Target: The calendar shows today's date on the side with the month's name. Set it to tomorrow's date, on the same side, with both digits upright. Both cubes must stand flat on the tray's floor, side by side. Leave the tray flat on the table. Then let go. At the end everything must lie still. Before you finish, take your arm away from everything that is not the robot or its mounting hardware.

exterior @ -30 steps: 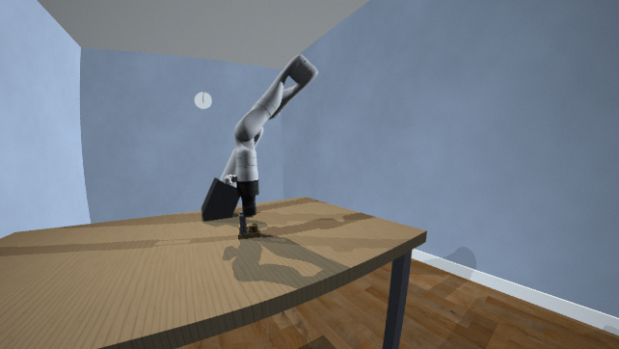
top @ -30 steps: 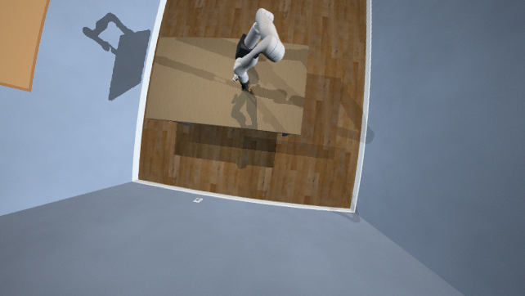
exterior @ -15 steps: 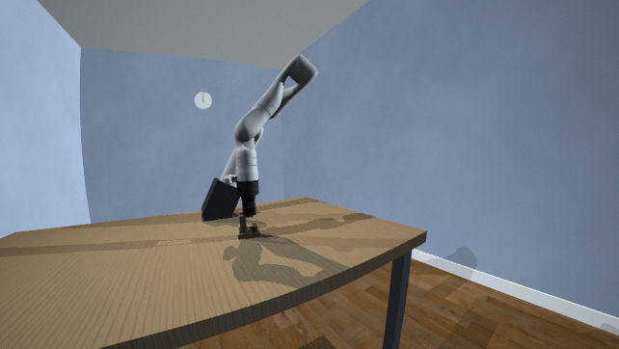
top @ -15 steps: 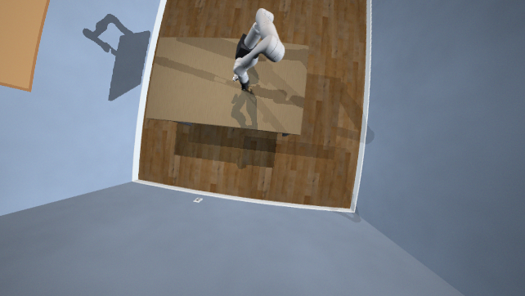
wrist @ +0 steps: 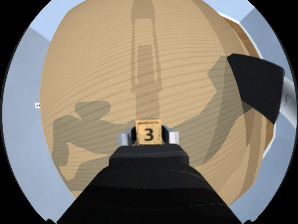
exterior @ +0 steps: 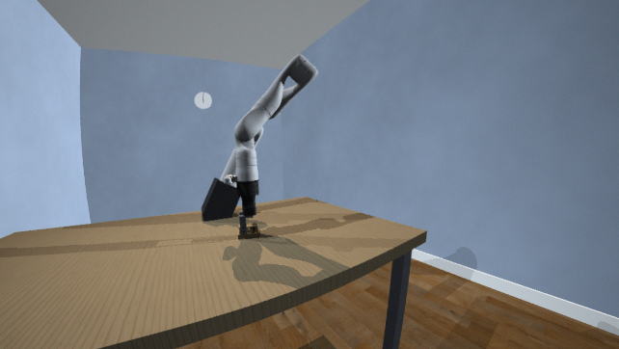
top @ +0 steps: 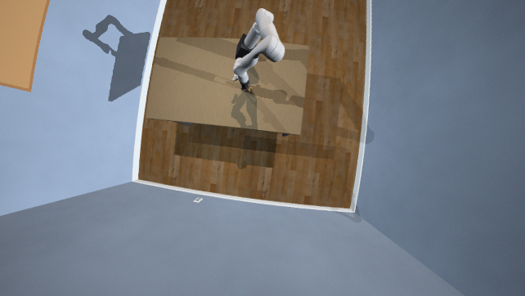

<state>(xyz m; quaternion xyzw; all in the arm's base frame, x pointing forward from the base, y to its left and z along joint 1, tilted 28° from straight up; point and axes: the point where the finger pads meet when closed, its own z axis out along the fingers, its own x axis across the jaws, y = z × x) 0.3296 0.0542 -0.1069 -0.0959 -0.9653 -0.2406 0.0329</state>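
Right now my hand is 20 mm to the right of the wooden calendar tray and 30 mm above it.
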